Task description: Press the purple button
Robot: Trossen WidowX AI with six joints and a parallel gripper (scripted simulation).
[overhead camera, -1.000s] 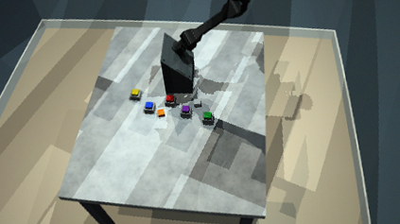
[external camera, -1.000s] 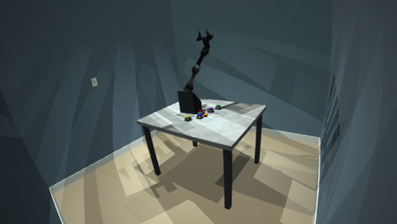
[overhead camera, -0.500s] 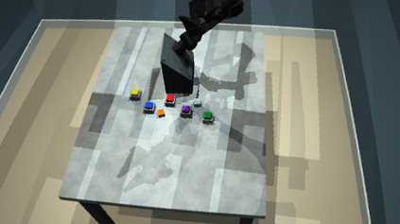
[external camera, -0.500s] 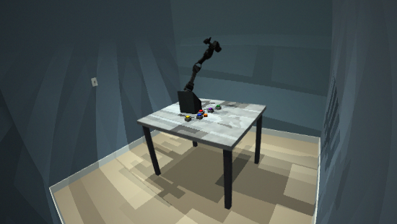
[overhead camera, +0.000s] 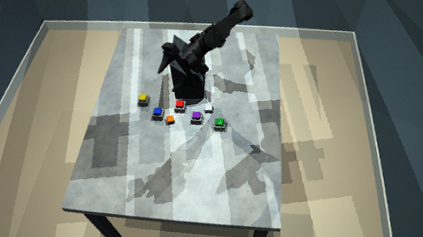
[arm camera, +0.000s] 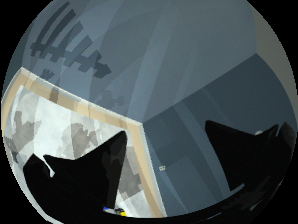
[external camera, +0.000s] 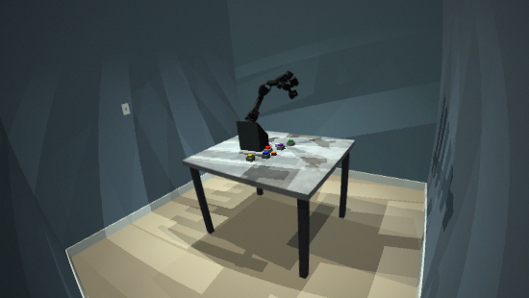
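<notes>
Right now my gripper tip is 180 mm past the purple button, 40 mm to the right of it and 430 mm above it. The rest, counted from my gripper tip: green button 160 mm behind, 150 mm to the left, 430 mm below; then blue button 180 mm behind, 140 mm to the right, 430 mm below; then red button 240 mm behind, 50 mm to the right, 430 mm below.
</notes>
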